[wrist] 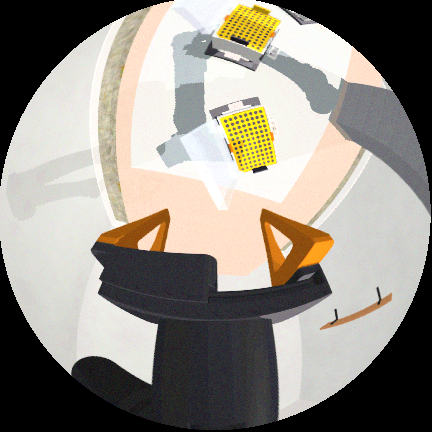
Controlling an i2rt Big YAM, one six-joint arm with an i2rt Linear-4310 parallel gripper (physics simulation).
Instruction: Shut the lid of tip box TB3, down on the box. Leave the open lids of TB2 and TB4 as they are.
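Places are measured from the arm's base along level axes (x back, y up, z left), in metres.
Pixels of known places: gripper, fingertip midpoint: (214,213).
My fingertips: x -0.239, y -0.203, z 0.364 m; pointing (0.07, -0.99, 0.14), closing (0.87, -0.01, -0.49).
Observation:
Ahead of a thing's pixels: the offset from my fingertips to its top centre. "*": to the spot under its first point. Level surfaces: height alone.
Two tip boxes with yellow perforated tops show in the wrist view. The nearer box @[dx +0.037, dy -0.125, dz -0.066 m] (250,140) stands at the centre, with a see-through lid @[* dx -0.015, dy -0.102, dz -0.017 m] (211,155) standing open along its left side. The farther box (250,27) is at the top, with part of a pale see-through lid (197,11) open at its left. The labels are too small to read, so I cannot tell which box is TB3. My gripper (214,213) is open and empty, its orange fingers wide apart. In the view it shows below the nearer box and its lid, apart from both.
A grey edge of another object (301,18) shows at the top. The boxes stand on a white mat @[dy -0.199 m] (150,120) on a peach table top @[dy -0.202 m] (170,195). A grey arm link (385,120) reaches in at the right. Shadows cross the mat. A brown strip with hooks (357,315) is at lower right.

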